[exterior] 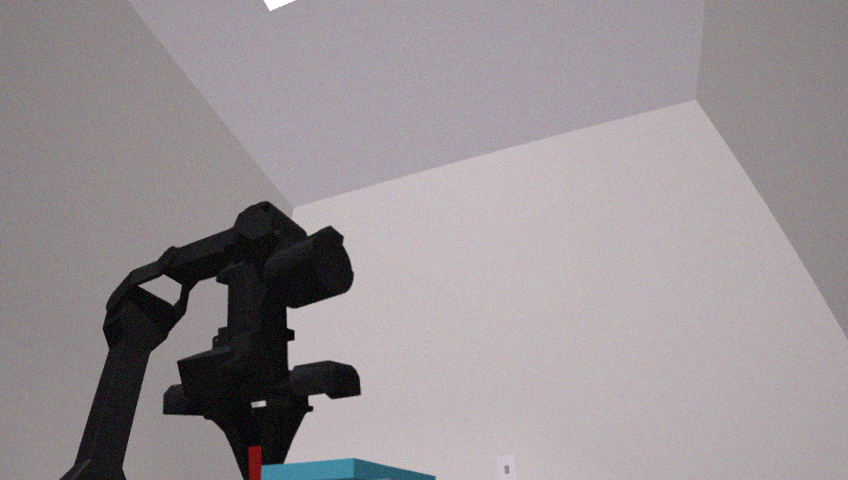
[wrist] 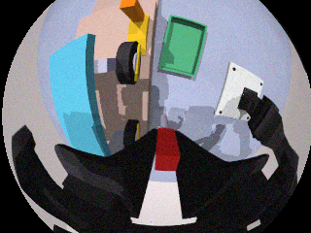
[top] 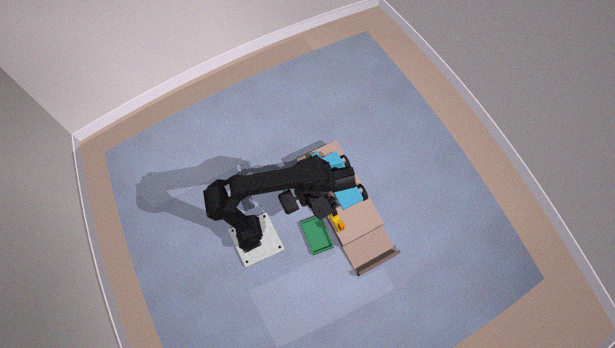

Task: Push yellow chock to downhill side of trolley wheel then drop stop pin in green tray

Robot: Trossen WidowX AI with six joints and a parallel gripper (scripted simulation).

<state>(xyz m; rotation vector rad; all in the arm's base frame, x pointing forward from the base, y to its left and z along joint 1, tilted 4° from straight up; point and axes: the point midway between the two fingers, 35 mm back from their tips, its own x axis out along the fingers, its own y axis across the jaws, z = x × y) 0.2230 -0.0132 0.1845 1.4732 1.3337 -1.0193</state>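
My gripper tip is now 30 mm past the green tray, 90 mm to the left of it and 160 mm above it. The rest, counted from my gripper tip: cyan trolley (100 mm ahead, 40 mm below); then ramp (100 mm ahead, 10 mm to the right, 100 mm below); then red-headed stop pin (right at my gripper tip).
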